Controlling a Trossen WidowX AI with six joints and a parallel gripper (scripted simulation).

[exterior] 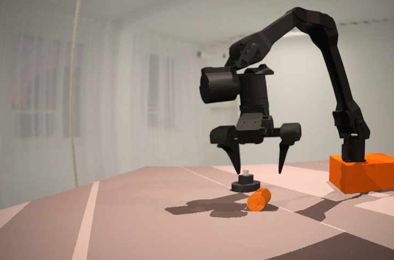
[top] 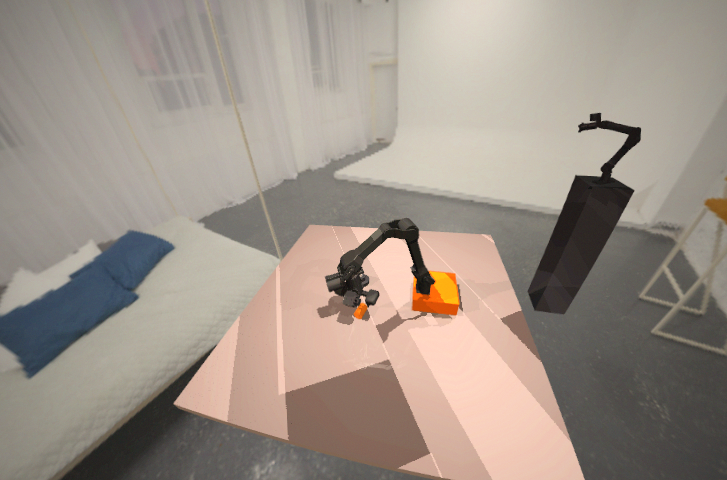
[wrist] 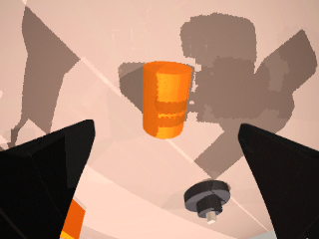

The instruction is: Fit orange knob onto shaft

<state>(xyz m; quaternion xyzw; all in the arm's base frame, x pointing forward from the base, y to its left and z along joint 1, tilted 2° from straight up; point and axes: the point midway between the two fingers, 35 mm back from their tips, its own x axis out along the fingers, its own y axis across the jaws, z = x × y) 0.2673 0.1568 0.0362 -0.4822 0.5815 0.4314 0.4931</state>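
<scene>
Right now the orange knob is 6 cm below my gripper tip. Round my gripper tip: dark round pedestal 22 cm to the right, 6 cm ahead, 5 cm below.
</scene>
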